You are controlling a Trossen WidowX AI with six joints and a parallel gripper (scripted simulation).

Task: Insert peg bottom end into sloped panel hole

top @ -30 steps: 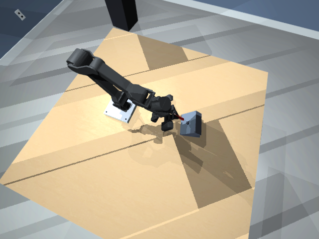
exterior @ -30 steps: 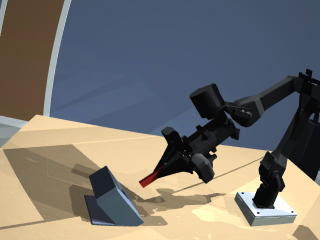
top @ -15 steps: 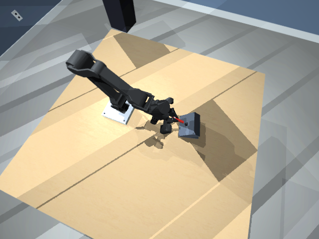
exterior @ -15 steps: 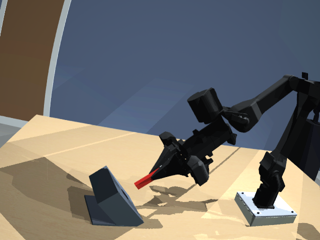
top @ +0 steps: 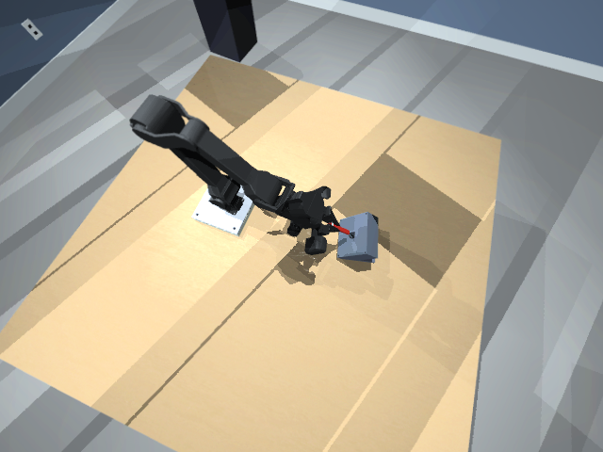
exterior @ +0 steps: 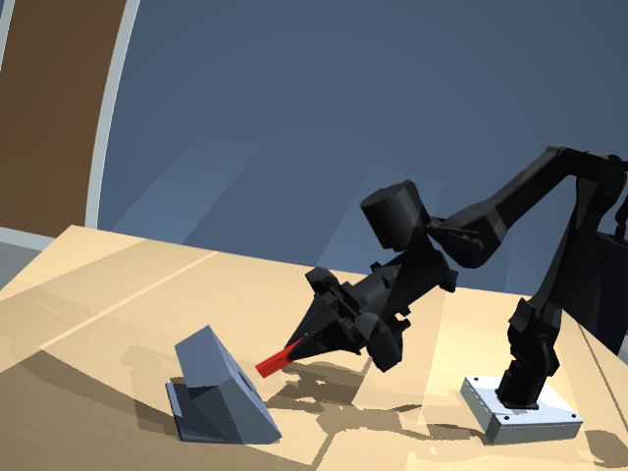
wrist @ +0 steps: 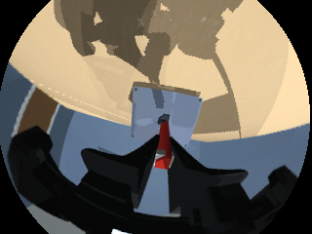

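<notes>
My gripper tip is 6 cm short of the sloped panel, 6 cm above it and 2 cm to the right of it. Round my gripper tip: red peg (1 cm behind, 1 cm above).
</notes>
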